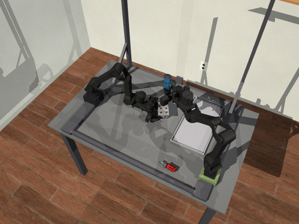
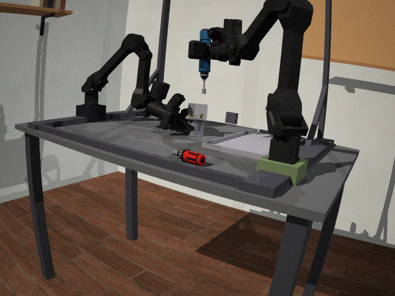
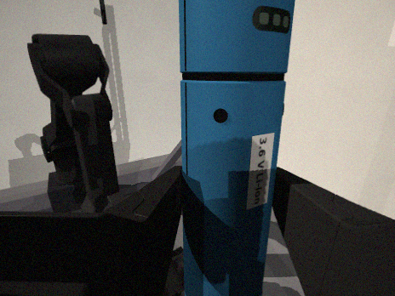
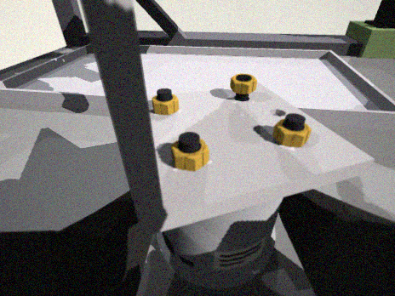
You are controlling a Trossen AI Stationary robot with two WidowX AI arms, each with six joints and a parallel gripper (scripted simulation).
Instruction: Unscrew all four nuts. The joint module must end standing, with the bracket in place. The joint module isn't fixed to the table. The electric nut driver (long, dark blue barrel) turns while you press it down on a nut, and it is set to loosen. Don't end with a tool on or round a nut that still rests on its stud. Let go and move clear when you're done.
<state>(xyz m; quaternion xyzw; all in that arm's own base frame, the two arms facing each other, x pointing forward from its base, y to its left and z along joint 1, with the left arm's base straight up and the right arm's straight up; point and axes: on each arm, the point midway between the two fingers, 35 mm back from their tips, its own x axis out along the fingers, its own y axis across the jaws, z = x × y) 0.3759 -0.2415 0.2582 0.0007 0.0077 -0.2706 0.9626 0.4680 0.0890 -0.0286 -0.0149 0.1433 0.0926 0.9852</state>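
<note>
The joint module is 10 mm behind my right hand and 30 mm to the left of it. Also, from my right hand: shallow white tray (110 mm behind, 250 mm to the left, 30 mm below); then white L-shaped bracket (10 mm behind, 30 mm to the left, 40 mm above); then red-handled tool (270 mm ahead, 270 mm to the left, 20 mm below).
</note>
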